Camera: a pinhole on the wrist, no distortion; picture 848 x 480 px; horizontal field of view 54.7 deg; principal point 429.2 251.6 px. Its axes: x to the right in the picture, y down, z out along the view. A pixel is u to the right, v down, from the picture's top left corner.
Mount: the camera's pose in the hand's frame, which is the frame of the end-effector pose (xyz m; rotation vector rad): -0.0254 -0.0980 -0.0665 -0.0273 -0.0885 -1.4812
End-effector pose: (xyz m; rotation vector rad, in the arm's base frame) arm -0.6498 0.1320 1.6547 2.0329 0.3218 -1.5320
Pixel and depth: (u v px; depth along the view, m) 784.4 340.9 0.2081
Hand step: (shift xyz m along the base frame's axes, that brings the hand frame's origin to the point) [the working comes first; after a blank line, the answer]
In the camera's frame: 0.0902 0.0227 0.2081

-0.2068 0.0540 -0.0736
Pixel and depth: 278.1 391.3 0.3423
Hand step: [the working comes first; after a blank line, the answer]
In the camera's frame: -0.0631 0.0583 0.3423

-0.2166 -0.1523 -0.0631
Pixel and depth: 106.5 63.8 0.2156
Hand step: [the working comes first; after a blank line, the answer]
In the camera's frame: -0.0849 -0.0494 0.2156

-0.1423 -0.0648 0.0591
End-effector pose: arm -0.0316 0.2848 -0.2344 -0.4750 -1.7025 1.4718
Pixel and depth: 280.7 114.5 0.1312
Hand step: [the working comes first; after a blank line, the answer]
In the camera's frame: -0.0238 -0.0219 0.1312

0.0000 -0.0958 0.0458
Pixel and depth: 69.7 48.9 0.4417
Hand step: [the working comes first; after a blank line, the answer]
In the camera's frame: -0.1937 -0.1092 0.4417

-0.1990 -0.3209 -0.1607
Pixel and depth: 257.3 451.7 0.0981
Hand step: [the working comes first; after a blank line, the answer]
In the camera's frame: -0.0206 0.0239 0.0981

-0.0039 -0.0418 0.0624
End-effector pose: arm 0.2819 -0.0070 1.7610 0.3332 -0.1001 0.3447
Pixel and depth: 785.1 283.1 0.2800
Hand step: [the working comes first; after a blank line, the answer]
In the camera's frame: 0.1216 0.0108 0.2800

0.0447 -0.2551 0.1467
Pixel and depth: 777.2 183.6 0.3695
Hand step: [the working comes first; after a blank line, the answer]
In the camera's frame: 0.1569 -0.0307 0.3695

0.0130 -0.3274 0.2155
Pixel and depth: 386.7 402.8 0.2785
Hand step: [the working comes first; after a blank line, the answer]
In the camera's frame: -0.0144 0.0514 0.2785

0.0238 -0.1196 0.1833
